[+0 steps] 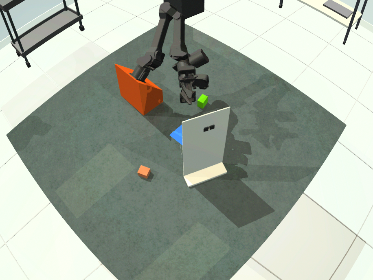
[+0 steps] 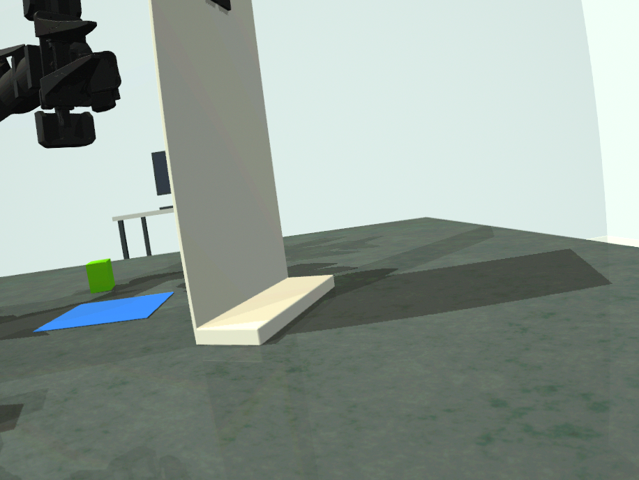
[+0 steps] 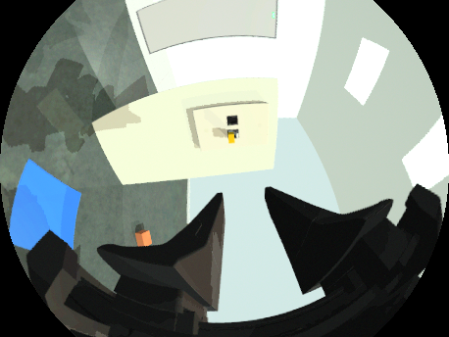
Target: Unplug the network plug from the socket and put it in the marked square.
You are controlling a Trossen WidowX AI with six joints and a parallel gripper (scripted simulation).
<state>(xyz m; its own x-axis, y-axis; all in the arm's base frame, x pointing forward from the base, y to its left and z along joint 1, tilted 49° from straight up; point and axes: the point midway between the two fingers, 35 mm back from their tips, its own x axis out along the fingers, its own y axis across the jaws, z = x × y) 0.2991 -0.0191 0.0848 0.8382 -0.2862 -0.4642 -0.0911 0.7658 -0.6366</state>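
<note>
Right now my gripper tip is 120 mm short of the network plug and 40 mm to the left of it. Round my gripper tip: upright panel (140 mm ahead, 40 mm to the right, 110 mm below); blue marked square (40 mm behind, 30 mm to the left, 280 mm below).
</note>
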